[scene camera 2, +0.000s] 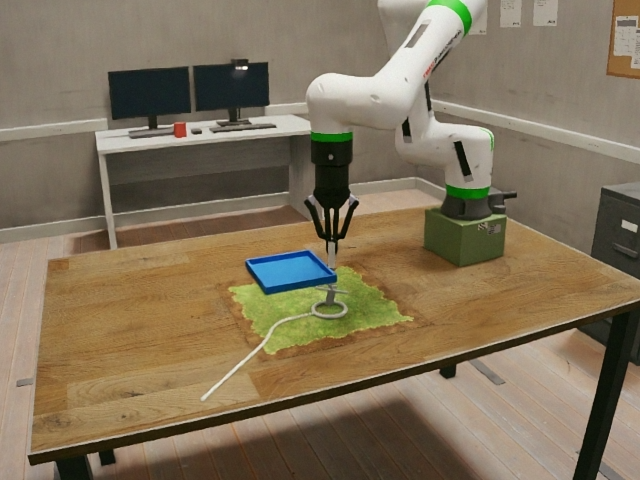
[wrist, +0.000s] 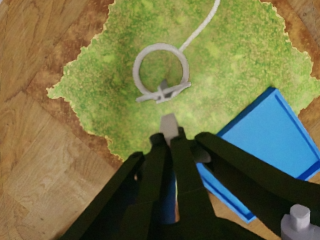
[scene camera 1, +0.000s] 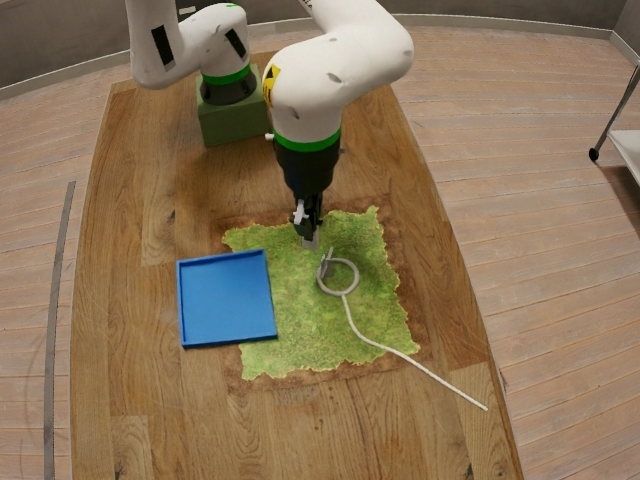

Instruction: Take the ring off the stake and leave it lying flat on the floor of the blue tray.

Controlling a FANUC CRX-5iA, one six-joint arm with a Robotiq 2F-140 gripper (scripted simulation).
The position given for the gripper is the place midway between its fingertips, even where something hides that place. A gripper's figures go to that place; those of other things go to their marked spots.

Labels:
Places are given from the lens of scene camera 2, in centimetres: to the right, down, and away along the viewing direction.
gripper (scene camera 2: 331,265): 3, 6, 135
blue tray (scene camera 2: 284,272): -10, 9, 152

